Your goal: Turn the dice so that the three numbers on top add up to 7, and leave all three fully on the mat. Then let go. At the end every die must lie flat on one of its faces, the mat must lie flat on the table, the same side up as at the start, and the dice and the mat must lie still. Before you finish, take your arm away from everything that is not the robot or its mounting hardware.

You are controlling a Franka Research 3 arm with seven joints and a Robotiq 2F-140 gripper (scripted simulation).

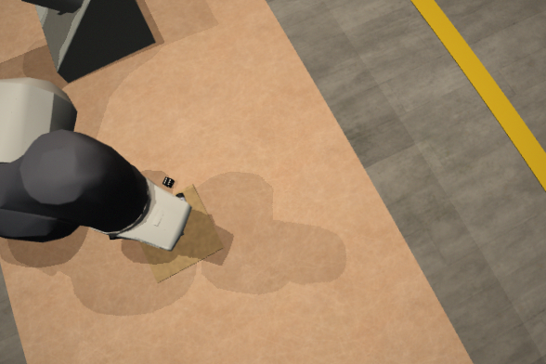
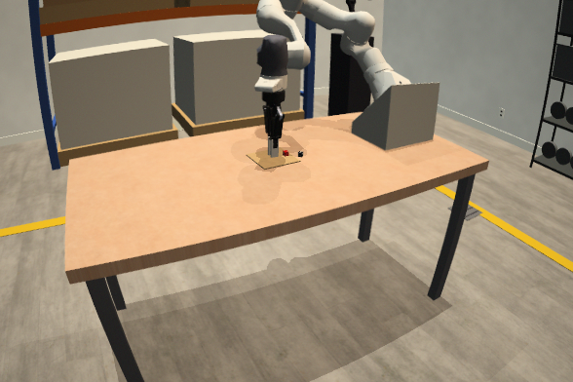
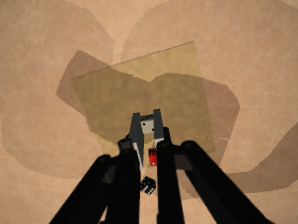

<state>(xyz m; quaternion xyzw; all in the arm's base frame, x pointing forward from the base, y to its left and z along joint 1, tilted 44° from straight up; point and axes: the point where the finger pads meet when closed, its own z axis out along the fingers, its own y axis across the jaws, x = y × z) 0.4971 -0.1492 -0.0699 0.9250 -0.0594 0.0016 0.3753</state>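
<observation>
My gripper is now 30 mm above the white die. Round my hand: black die 90 mm behind, 30 mm to the left, 40 mm below; then red die 50 mm behind, 10 mm to the left, 30 mm below; then tan mat 40 mm below.
</observation>
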